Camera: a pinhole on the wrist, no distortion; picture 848 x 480 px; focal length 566.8 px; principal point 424.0 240.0 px. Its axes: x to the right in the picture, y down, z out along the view. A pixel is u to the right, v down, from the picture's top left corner.
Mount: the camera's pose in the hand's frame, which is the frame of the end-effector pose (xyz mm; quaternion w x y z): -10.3 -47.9 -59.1 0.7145 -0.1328 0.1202 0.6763
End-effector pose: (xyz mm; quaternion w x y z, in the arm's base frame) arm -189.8 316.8 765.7 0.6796 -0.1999 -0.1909 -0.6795
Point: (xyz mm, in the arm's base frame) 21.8 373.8 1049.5
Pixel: 606.2 84.8
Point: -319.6 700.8 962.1
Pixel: outside the picture
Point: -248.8 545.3 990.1
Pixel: 179.6 328.7
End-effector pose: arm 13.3 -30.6 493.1 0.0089 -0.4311 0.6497 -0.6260
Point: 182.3 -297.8 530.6
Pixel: 154.6 86.0
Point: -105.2 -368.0 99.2
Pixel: 806.7 178.3
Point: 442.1 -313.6 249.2
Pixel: 260.1 455.2
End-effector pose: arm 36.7 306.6 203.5 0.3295 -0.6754 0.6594 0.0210
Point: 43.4 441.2 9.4
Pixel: 474.5 269.8
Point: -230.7 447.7 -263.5
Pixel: 779.4 182.9
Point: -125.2 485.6 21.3
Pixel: 764.9 408.4
